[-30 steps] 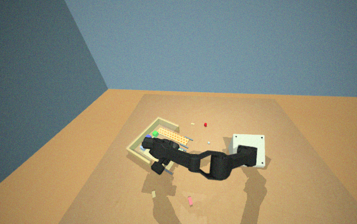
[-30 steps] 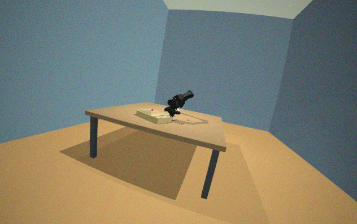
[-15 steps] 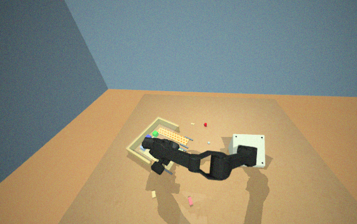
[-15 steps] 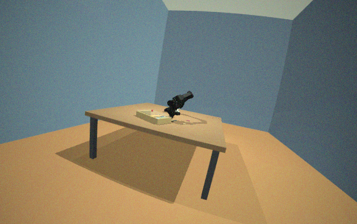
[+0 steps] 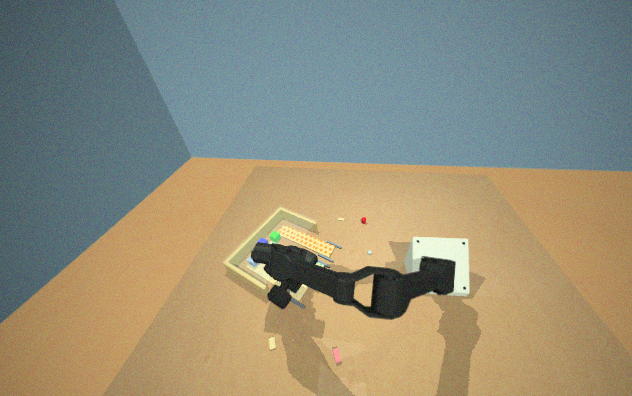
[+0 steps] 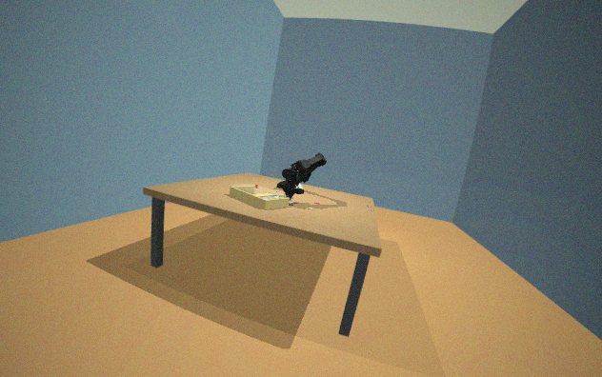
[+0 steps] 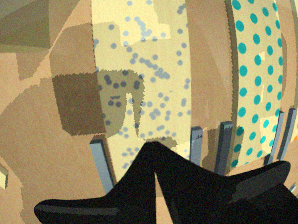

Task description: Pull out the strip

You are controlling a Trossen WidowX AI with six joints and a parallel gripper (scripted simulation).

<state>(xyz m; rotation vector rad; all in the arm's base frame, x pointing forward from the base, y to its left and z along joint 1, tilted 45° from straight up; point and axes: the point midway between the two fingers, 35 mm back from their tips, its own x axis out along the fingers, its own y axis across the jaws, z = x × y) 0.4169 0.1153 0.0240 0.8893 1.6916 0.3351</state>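
Right now my gripper tip is 180 mm short of the labelled cube, 80 mm to the left of it and 20 mm below it. From my gripper tip the other things lie so: grey piece: 240 mm behind, 180 mm to the right; pink block: 150 mm behind, 160 mm to the left; beige block: 30 mm ahead, 160 mm to the left.
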